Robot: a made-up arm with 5 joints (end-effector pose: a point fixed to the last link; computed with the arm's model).
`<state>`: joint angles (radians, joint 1 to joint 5).
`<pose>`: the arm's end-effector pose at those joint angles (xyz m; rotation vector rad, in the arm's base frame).
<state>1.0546 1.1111 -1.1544 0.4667 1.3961</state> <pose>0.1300 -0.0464 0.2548 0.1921 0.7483 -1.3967</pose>
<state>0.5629 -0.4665 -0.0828 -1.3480 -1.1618</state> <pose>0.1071 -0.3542 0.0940 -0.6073 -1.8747 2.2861</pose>
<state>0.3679 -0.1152 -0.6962 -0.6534 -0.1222</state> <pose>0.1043 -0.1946 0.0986 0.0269 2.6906 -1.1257</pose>
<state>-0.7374 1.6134 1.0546 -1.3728 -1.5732</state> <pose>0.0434 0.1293 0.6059 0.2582 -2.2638 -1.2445</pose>
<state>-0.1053 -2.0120 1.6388 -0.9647 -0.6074</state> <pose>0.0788 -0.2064 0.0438 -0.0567 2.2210 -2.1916</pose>
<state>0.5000 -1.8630 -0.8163 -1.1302 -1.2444</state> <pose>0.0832 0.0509 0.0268 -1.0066 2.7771 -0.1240</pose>
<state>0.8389 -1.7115 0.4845 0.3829 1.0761</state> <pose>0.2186 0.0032 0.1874 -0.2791 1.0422 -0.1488</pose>
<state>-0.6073 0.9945 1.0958 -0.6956 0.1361</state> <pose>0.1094 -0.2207 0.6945 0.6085 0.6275 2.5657</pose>
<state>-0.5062 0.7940 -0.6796 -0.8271 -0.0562</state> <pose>-0.0635 -0.2857 0.3570 0.4238 -1.6518 1.7896</pose>
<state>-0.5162 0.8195 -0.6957 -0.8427 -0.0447</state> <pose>-0.0654 -0.2829 0.3590 0.4430 -1.6378 1.7732</pose>
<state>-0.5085 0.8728 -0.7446 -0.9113 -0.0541</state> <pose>-0.0744 -0.2774 0.3570 0.4543 -1.6047 1.7386</pose>
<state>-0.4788 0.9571 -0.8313 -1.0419 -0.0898</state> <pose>-0.0911 -0.2682 0.3495 0.4588 -1.5521 1.6852</pose>
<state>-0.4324 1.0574 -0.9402 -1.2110 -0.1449</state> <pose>-0.1110 -0.2558 0.3371 0.4646 -1.4920 1.6247</pose>
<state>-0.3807 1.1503 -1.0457 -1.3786 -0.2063</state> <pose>-0.1283 -0.2432 0.3224 0.4763 -1.4386 1.5738</pose>
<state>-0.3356 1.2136 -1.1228 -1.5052 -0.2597</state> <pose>-0.1391 -0.2340 0.3093 0.4880 -1.4028 1.5446</pose>
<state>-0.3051 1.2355 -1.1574 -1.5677 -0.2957</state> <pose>-0.1429 -0.2305 0.3007 0.4898 -1.3895 1.5392</pose>
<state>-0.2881 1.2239 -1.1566 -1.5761 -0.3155</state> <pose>-0.1421 -0.2317 0.2966 0.4795 -1.3938 1.5502</pose>
